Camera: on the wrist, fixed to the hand. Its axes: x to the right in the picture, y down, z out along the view.
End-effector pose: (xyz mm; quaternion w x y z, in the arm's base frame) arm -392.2 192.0 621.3 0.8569 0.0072 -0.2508 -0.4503
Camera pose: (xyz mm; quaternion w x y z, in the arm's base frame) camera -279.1 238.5 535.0 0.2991 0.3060 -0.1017 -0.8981
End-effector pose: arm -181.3 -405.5 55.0 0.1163 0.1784 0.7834 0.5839
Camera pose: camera -194.8 -490.1 177.8 0.3874 -0.4943 0.7270 0.2774
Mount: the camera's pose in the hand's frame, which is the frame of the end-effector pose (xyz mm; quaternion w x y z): -19.6 94.0 -114.9 0.6884 0.0806 0.1192 -0.7109
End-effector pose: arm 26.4 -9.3 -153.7 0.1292 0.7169 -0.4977 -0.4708
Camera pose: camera 61.9 -69.8 -21.4 0.2442 -0.9139 -0.1445 0.2904
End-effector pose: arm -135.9 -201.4 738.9 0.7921 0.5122 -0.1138 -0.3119
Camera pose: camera -58.3 -78.0 772.9 0.2958 0.5345 0.3551 -0.7076
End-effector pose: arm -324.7 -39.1 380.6 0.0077 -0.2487 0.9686 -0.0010
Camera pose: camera -354.6 52.5 495.2 0.0908 0.8590 -0.4908 0.1139
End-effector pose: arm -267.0 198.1 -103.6 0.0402 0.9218 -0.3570 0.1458
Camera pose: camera -371.3 161.5 -2.6 0.0996 0.8742 0.4261 0.2104
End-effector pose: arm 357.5 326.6 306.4 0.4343 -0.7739 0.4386 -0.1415
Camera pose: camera 225.0 257.0 301.7 0.2085 -0.7927 -0.2079 -0.5338
